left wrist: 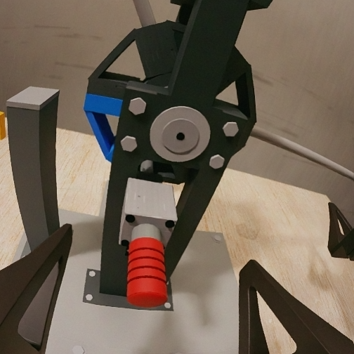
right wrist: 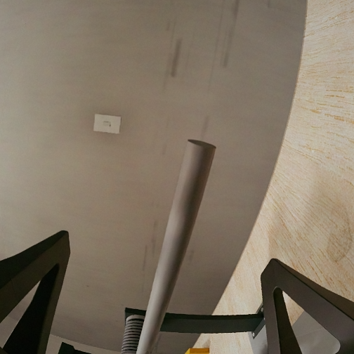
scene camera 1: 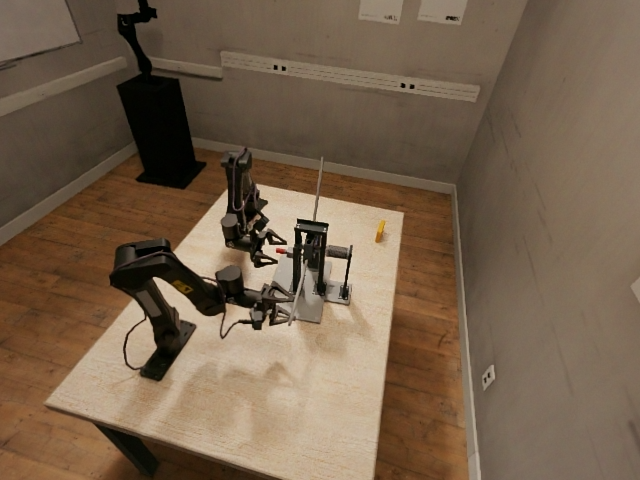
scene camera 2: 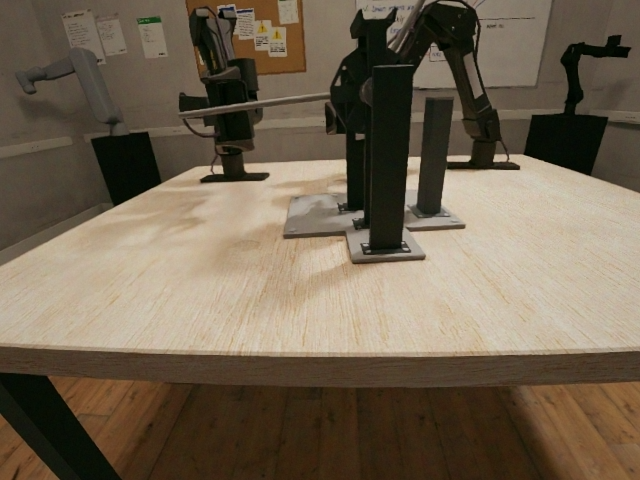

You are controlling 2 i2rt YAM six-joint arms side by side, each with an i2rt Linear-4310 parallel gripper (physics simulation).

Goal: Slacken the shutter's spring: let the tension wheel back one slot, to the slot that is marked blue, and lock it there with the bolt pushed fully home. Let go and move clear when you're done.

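Frame: origin at the left arm's base, x up, y ahead, z left, level; centimetres.
Where they show: left gripper, between the fingertips: [scene camera 1: 282, 252]; right gripper, between the fingertips: [scene camera 1: 294, 309] [scene camera 2: 211, 112]; left arm's base, origin of its link: [scene camera 1: 251, 211] [scene camera 2: 480, 167]; right arm's base, origin of its link: [scene camera 1: 170, 348] [scene camera 2: 235, 179].
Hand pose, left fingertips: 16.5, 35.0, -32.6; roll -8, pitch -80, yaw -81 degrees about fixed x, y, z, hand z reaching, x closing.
Observation:
Things, the pixels of their top centre, and the offset from my left fingertips, as dx, dy, dz. "spot": a spot on its surface instead.
- red grooved knob, a spot on its surface: [scene camera 1: 279, 250] spot: +0.3, -1.3, +0.0
- grey rod, centre of its top: [scene camera 2: 265, 94] [scene camera 1: 300, 282] +5.0, +13.4, -13.3
- coiled spring, centre of its top: [scene camera 1: 339, 247] +6.5, +19.0, +4.8
- grey base plate, a spot on its surface: [scene camera 2: 315, 222] [scene camera 1: 310, 308] spot: -15.7, +14.4, -6.4
- separate grey post, a spot on its surface: [scene camera 2: 435, 149] spot: -4.4, +8.8, +12.9
- yellow block, centre of its top: [scene camera 1: 381, 226] -10.5, +25.0, +43.8
The dark tension wheel [scene camera 2: 343, 93] [left wrist: 107, 87] sits between uprights; its blue-marked part [left wrist: 103, 105] is at the left in the left wrist view. Below the hub is the bolt's light grey housing [left wrist: 150, 200] with a red grooved knob [scene camera 1: 279, 250] [left wrist: 147, 272]. How deep the bolt sits is unclear. One grey rod [scene camera 1: 298, 297] [scene camera 2: 258, 104] [left wrist: 300, 151] [right wrist: 180, 225] points out from the wheel, another rod [scene camera 1: 318, 188] up and away. My left gripper [scene camera 1: 281, 252] [left wrist: 163, 253] is open, facing the knob. My right gripper [scene camera 1: 292, 308] [right wrist: 173, 260] is open, the first rod's end between its spread fingers.
The coiled spring [scene camera 1: 338, 252] [right wrist: 132, 335] lies beyond the uprights. The grey base plate [scene camera 1: 310, 312] [scene camera 2: 315, 222] [left wrist: 210, 300] carries them and a separate grey post [scene camera 2: 435, 149] [left wrist: 32, 175]. A yellow block [scene camera 1: 380, 231] stands near the table's far right edge.

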